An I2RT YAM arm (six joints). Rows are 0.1 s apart.
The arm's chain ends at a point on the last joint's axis. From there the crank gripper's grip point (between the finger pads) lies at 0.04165 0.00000 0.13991 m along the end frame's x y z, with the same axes.
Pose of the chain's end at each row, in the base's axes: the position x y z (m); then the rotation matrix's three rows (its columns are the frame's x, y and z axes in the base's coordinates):
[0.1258, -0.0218, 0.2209], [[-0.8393, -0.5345, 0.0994], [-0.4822, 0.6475, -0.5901], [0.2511, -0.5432, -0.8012]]
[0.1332, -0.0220, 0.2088], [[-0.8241, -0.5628, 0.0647], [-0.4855, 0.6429, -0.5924], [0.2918, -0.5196, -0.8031]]
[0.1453, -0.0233, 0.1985], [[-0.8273, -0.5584, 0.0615], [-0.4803, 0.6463, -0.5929], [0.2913, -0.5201, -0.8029]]
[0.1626, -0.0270, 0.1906], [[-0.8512, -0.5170, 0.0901], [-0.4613, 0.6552, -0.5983], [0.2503, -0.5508, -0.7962]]
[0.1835, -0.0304, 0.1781], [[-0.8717, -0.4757, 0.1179], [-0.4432, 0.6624, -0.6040], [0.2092, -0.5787, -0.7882]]
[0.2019, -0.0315, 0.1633], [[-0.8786, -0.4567, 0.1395], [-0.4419, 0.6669, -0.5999], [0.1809, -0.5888, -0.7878]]
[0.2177, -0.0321, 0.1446], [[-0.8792, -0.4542, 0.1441], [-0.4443, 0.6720, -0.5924], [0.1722, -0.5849, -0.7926]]
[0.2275, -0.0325, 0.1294], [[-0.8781, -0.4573, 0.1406], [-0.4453, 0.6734, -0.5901], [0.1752, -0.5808, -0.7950]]
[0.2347, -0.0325, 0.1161], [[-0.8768, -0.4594, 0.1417], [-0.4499, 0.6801, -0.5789], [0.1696, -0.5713, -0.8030]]
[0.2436, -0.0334, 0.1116], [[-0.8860, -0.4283, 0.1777], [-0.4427, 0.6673, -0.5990], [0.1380, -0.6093, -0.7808]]
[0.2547, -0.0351, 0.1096], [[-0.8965, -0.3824, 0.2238], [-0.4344, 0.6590, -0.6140], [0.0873, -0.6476, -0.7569]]
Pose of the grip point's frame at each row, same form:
[0.1048, -0.1244, 0.1193], [[-0.8393, -0.5345, 0.0994], [-0.4822, 0.6475, -0.5901], [0.2511, -0.5432, -0.8012]]
[0.1079, -0.1251, 0.1086], [[-0.8241, -0.5628, 0.0647], [-0.4855, 0.6429, -0.5924], [0.2918, -0.5196, -0.8031]]
[0.1194, -0.1263, 0.0983], [[-0.8273, -0.5584, 0.0615], [-0.4803, 0.6463, -0.5929], [0.2913, -0.5201, -0.8029]]
[0.1398, -0.1299, 0.0896], [[-0.8512, -0.5170, 0.0901], [-0.4613, 0.6552, -0.5983], [0.2503, -0.5508, -0.7962]]
[0.1637, -0.1334, 0.0765], [[-0.8717, -0.4757, 0.1179], [-0.4432, 0.6624, -0.6040], [0.2092, -0.5787, -0.7882]]
[0.1848, -0.1338, 0.0606], [[-0.8786, -0.4567, 0.1395], [-0.4419, 0.6669, -0.5999], [0.1809, -0.5888, -0.7878]]
[0.2012, -0.1335, 0.0409], [[-0.8792, -0.4542, 0.1441], [-0.4443, 0.6720, -0.5924], [0.1722, -0.5849, -0.7926]]
[0.2106, -0.1336, 0.0255], [[-0.8781, -0.4573, 0.1406], [-0.4453, 0.6734, -0.5901], [0.1752, -0.5808, -0.7950]]
[0.2180, -0.1322, 0.0108], [[-0.8768, -0.4594, 0.1417], [-0.4499, 0.6801, -0.5789], [0.1696, -0.5713, -0.8030]]
[0.2316, -0.1356, 0.0081], [[-0.8860, -0.4283, 0.1777], [-0.4427, 0.6673, -0.5990], [0.1380, -0.6093, -0.7808]]
[0.2487, -0.1391, 0.0073], [[-0.8965, -0.3824, 0.2238], [-0.4344, 0.6590, -0.6140], [0.0873, -0.6476, -0.7569]]

